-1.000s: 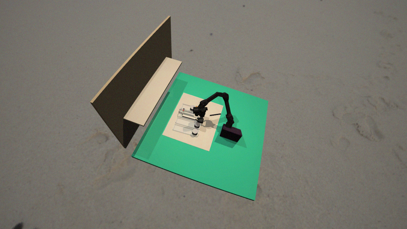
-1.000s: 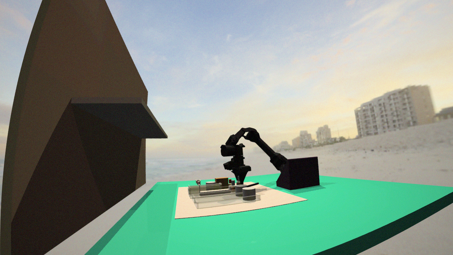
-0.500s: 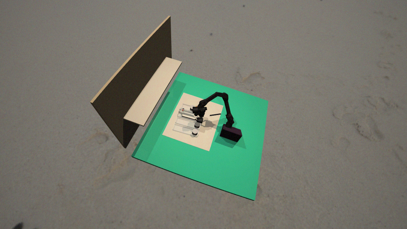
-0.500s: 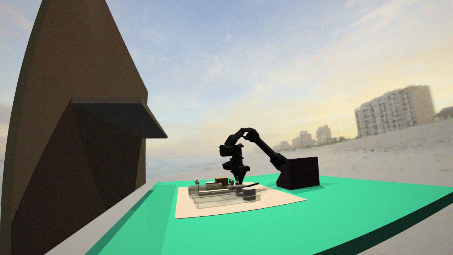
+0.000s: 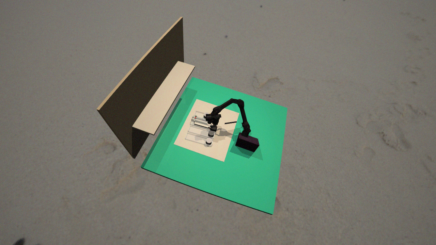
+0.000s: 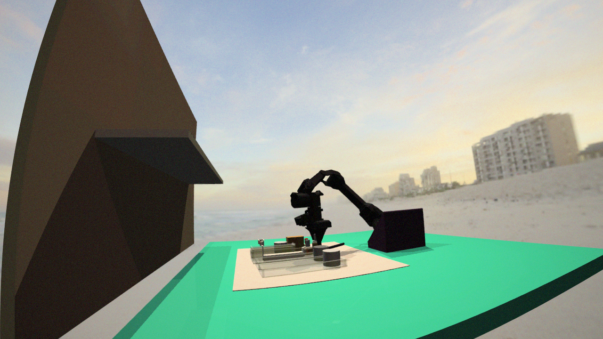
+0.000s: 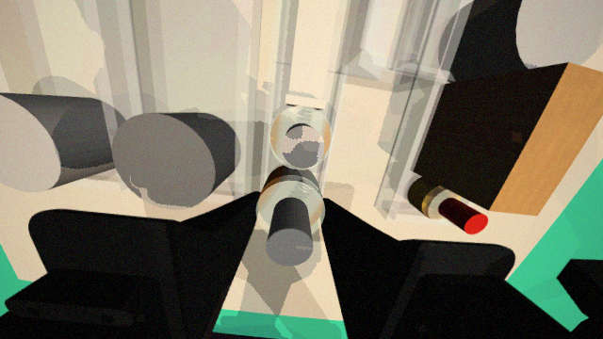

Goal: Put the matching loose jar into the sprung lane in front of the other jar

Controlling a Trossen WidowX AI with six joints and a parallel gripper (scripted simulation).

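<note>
Right now the small jar is 130 mm to the right of my gripper tip and 20 mm below it. Round my gripper tip: shelf (510 mm ahead, 320 mm above, 50 mm to the right); black stick (160 mm behind, 140 mm to the right, 40 mm below); brown box (130 mm to the right, 50 mm ahead, 10 mm below).
</note>
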